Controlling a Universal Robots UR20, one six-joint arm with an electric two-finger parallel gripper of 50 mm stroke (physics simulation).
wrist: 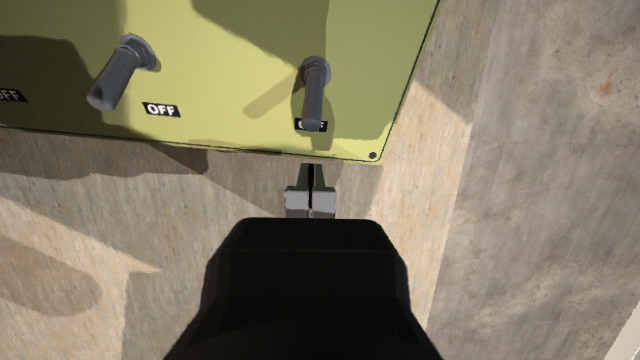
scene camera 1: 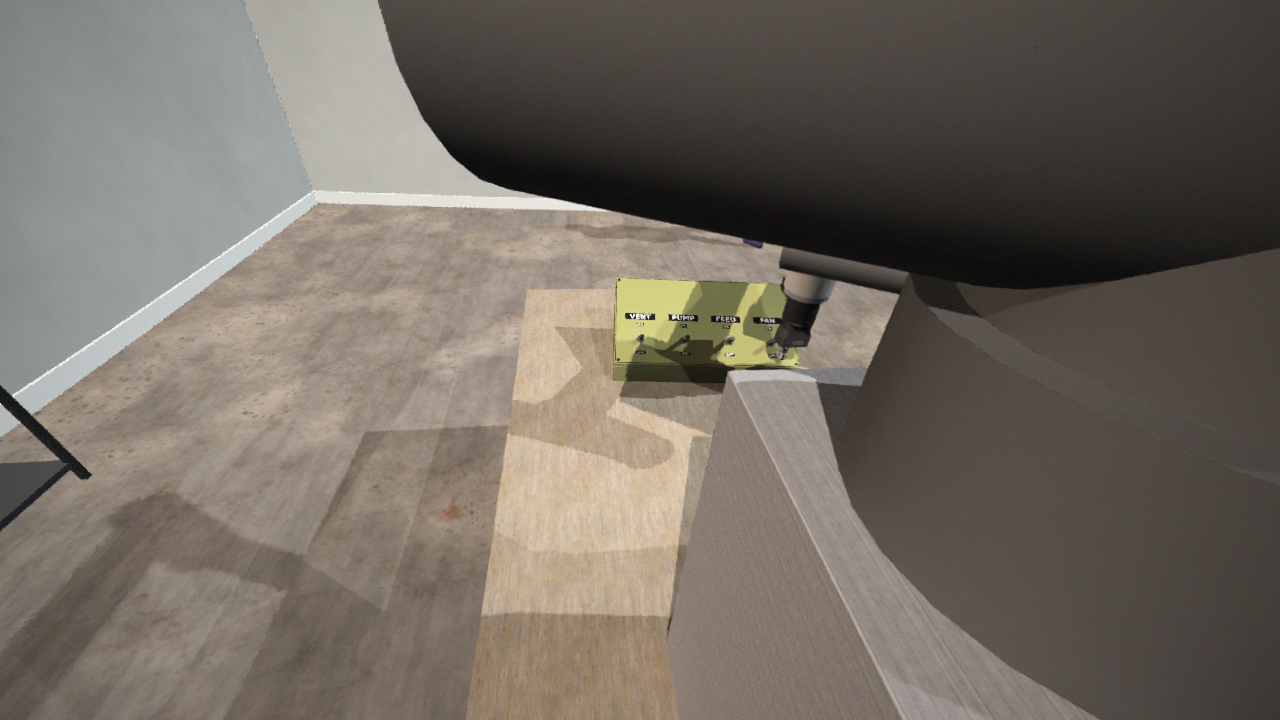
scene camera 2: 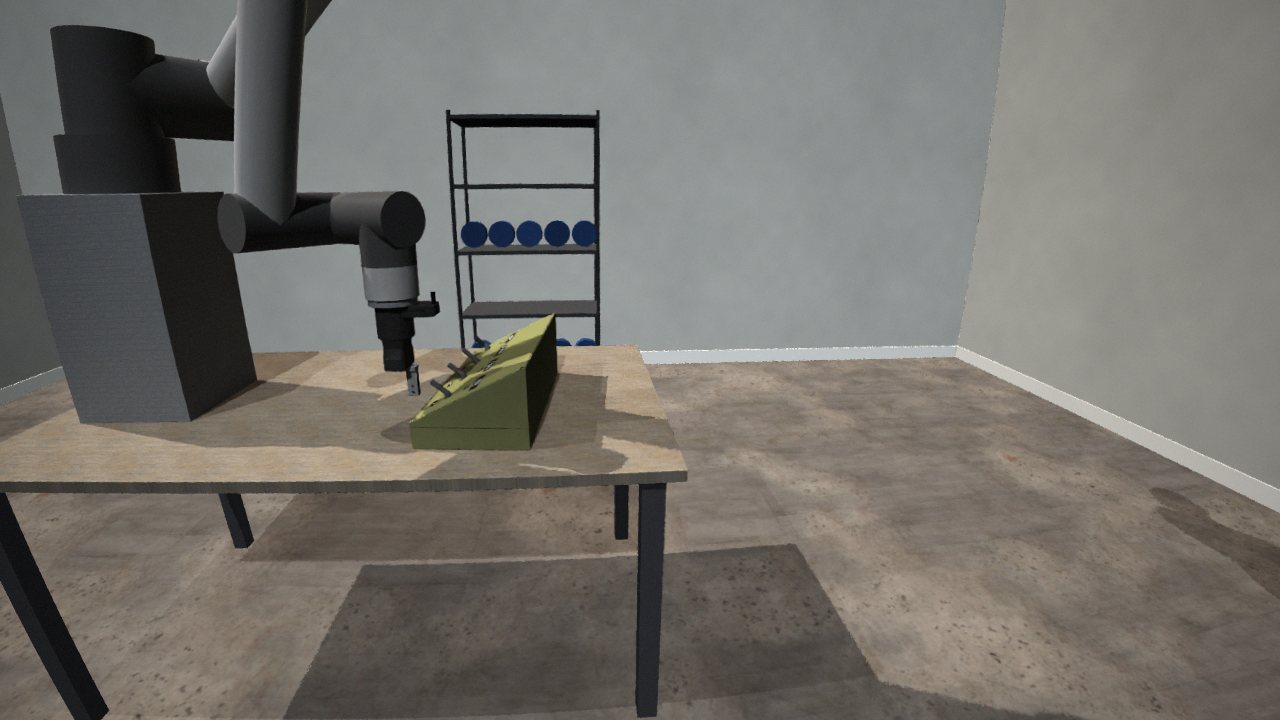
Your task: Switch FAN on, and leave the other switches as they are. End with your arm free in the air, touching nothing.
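Seen in the pictures: gripper, fingertip midpoint: (wrist: 311, 177) (scene camera 1: 780, 357) (scene camera 2: 414, 394); arm's base at its link origin: (scene camera 1: 1045, 512) (scene camera 2: 124, 192).
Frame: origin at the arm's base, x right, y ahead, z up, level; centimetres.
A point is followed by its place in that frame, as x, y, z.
Note:
The yellow-green switch panel (scene camera 1: 657, 300) {-15.8, 96.7, -39.7} (scene camera 2: 474, 436) {22.4, 93.1, -51.5} (wrist: 225, 75) {9.2, 85.1, -45.7} slopes up away from the robot. The FAN switch (scene camera 2: 439, 387) {16.0, 84.4, -43.2} (wrist: 313, 97) {15.6, 84.2, -42.6} is at its right end; its lever tilts down over its OFF label. The FEED switch (scene camera 1: 729, 341) {3.3, 83.9, -44.0} (wrist: 117, 75) {4.0, 84.0, -42.9} also points down, beside its OFF label. The PUMP switch (scene camera 1: 685, 339) {-8.8, 82.8, -43.3} and VENT switch (scene camera 1: 640, 338) {-20.7, 82.4, -43.3} are small in scene camera 1; their positions are hard to tell. My gripper (scene camera 1: 782, 355) {16.1, 78.6, -45.0} (scene camera 2: 412, 380) {16.1, 78.6, -45.0} (wrist: 311, 177) {16.1, 78.6, -45.0} is shut and empty, just in front of the panel's lower edge near FAN, apart from the lever.
The panel stands on a wooden table (scene camera 1: 581, 510) {-32.5, 37.8, -54.7} (scene camera 2: 322, 456) {27.3, 61.6, -54.7}. The robot's grey pedestal (scene camera 1: 760, 537) {-16.0, 1.9, -6.6} (scene camera 2: 98, 313) {14.8, 0.8, -27.0} stands on the robot side. A dark shelf rack (scene camera 2: 523, 119) with blue round items stands behind the table. A small blue object (scene camera 1: 752, 242) shows beyond the panel, partly hidden by the arm.

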